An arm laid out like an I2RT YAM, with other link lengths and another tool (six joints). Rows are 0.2 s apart.
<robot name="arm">
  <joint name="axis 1" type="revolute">
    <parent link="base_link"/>
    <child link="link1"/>
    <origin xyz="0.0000 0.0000 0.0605" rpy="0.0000 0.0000 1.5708"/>
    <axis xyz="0 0 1"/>
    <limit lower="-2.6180" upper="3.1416"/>
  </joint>
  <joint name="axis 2" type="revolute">
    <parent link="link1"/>
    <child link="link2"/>
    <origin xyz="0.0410 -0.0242 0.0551" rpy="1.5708 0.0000 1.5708"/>
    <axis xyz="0 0 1"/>
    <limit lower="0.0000" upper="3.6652"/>
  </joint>
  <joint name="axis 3" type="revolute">
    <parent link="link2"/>
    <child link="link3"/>
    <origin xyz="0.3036 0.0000 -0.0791" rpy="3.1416 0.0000 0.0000"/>
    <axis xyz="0 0 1"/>
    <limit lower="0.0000" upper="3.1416"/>
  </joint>
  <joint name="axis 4" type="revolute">
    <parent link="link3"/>
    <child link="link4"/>
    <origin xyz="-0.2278 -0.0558 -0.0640" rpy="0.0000 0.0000 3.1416"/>
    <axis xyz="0 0 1"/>
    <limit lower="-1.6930" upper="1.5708"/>
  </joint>
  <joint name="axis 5" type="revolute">
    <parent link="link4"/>
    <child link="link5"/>
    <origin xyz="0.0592 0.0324 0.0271" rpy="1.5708 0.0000 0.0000"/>
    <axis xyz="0 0 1"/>
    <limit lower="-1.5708" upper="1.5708"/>
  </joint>
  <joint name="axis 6" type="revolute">
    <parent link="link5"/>
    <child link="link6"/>
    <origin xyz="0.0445 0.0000 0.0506" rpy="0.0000 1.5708 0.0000"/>
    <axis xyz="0 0 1"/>
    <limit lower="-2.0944" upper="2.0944"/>
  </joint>
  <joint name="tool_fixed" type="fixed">
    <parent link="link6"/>
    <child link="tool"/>
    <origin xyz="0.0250 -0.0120 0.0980" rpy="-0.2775 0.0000 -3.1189"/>
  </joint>
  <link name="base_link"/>
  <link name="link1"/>
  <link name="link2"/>
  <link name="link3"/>
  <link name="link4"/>
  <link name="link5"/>
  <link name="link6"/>
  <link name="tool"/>
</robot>
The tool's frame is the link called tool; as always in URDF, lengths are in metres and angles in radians.
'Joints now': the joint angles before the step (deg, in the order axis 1, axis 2, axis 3, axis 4, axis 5, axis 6). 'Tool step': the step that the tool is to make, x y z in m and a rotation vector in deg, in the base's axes. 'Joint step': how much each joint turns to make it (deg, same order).
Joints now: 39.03, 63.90, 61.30, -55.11, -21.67, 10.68
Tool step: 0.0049, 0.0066, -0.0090, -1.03, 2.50, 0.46
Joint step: 0.00, 2.82, 0.01, 0.22, -0.90, 0.01
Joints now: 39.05, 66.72, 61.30, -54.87, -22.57, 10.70
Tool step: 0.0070, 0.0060, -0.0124, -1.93, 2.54, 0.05
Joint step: 0.00, 3.38, 0.00, 0.20, -0.11, 0.00
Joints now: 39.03, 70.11, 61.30, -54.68, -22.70, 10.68
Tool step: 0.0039, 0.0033, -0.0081, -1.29, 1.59, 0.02
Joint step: 0.03, 2.09, 0.01, 0.04, 0.00, 0.01
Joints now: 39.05, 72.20, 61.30, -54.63, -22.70, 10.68
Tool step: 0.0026, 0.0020, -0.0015, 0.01, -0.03, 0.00
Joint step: -0.02, 0.61, 0.00, 0.63, 0.00, -0.03
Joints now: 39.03, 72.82, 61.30, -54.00, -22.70, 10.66
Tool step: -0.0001, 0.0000, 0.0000, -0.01, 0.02, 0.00
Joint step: 0.02, 0.00, 0.00, -0.02, 0.00, 0.02
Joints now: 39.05, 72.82, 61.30, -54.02, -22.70, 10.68
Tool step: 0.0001, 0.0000, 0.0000, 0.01, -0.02, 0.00
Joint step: -0.02, 0.00, 0.00, 0.02, 0.00, -0.02
